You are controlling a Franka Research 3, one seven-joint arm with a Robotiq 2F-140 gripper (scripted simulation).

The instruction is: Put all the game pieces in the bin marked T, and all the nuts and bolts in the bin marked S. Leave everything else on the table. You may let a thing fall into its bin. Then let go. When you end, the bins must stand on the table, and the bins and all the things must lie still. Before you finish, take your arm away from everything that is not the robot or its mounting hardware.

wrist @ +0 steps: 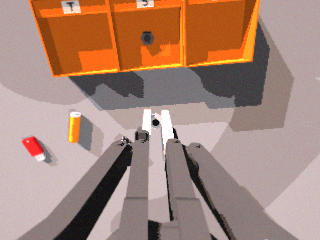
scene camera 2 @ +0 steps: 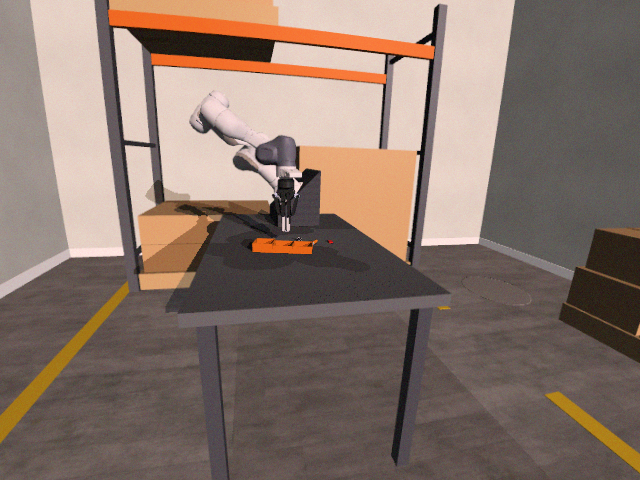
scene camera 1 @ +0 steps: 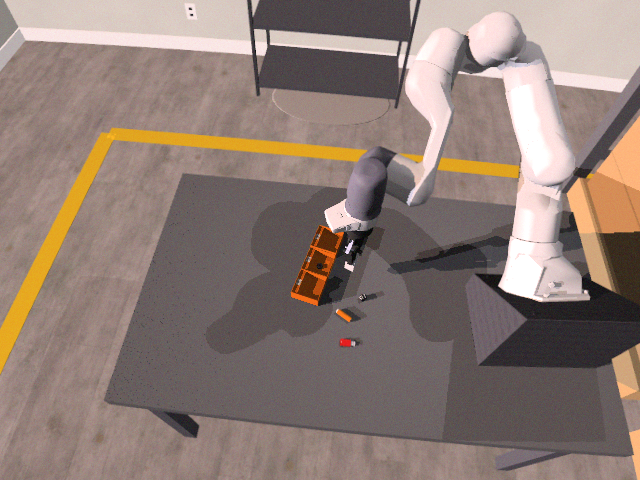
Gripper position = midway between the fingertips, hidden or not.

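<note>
You'd find my gripper at (scene camera 2: 286, 230) and (wrist: 155, 120). There's an orange three-compartment bin (scene camera 1: 310, 282), (wrist: 79, 44), (scene camera 2: 264, 245) that I can see as well.
</note>
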